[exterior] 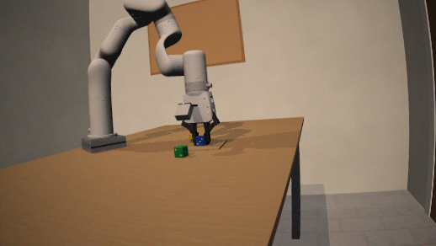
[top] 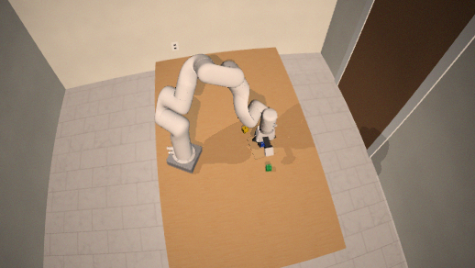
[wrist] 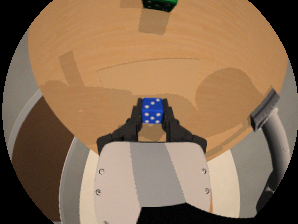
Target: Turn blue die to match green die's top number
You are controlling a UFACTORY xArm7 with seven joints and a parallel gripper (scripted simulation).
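Now: the blue die 10 mm below my hand. The rest, counted from my hand: green die 30 mm ahead, 150 mm to the right, 10 mm below; then yellow die 100 mm behind, 90 mm to the left, 10 mm below.
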